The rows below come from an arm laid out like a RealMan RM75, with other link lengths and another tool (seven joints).
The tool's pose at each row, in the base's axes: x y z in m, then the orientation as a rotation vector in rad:
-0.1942 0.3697 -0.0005 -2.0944 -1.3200 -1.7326
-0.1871 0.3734 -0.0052 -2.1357 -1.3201 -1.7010
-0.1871 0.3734 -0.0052 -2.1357 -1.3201 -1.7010
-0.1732 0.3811 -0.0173 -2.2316 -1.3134 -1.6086
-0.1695 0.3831 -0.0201 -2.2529 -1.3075 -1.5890
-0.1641 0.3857 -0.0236 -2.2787 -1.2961 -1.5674
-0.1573 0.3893 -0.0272 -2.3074 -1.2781 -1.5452
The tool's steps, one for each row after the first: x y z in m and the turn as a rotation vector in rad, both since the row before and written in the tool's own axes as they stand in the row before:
-0.0022 0.0005 0.0090 0.0002 -0.0346 0.0070
0.0000 0.0000 0.0000 0.0000 0.0000 0.0000
-0.0059 -0.0004 0.0191 0.0098 -0.0842 0.0252
-0.0008 0.0002 0.0050 0.0008 -0.0177 0.0080
-0.0008 0.0007 0.0069 -0.0008 -0.0202 0.0118
0.0000 0.0010 0.0084 -0.0026 -0.0210 0.0160

